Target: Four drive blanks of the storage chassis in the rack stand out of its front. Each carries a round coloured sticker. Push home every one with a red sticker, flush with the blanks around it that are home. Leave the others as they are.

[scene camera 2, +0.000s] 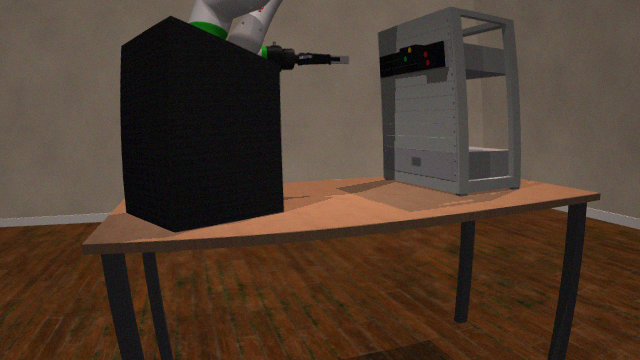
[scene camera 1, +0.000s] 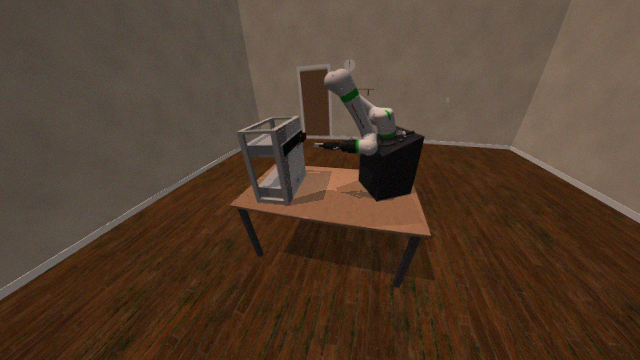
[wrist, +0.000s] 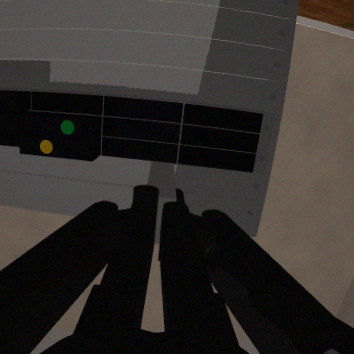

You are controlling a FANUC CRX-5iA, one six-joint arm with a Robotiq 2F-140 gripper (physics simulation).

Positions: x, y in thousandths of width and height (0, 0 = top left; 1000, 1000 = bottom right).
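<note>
Grey rack (scene camera 2: 691, 443) (scene camera 1: 443, 507) (wrist: 583, 261), visible in scene camera 2, scene camera 1 and the wrist view. My gripper (scene camera 2: 545, 168) (wrist: 453, 507), visible in scene camera 2 and the wrist view.
</note>
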